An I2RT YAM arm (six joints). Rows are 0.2 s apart.
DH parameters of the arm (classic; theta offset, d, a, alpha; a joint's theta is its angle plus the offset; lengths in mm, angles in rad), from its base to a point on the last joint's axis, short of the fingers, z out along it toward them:
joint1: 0 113.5 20 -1.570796
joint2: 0 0 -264 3.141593
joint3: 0.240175 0 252.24 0
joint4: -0.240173 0 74 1.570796
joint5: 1.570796 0 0 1.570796
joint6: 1.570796 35.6 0 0
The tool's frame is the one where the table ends.
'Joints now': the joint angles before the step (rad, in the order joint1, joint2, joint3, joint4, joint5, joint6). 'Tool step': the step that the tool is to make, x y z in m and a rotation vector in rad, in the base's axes. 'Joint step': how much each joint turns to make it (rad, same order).
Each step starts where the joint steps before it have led.
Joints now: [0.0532 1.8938 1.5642 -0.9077 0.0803 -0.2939]
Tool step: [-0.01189 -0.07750 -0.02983 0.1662 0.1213 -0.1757]
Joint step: [-0.2170 0.0370 -0.0542 -0.0392 -0.1640 0.0030]
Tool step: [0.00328 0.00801 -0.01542 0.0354 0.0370 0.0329]
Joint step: [0.0190 0.0367 -0.0083 0.0021 -0.0313 -0.0084]
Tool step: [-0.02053 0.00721 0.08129 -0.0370 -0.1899 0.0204]
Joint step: [0.0122 -0.1904 0.0537 -0.0521 0.0080 -0.0106]
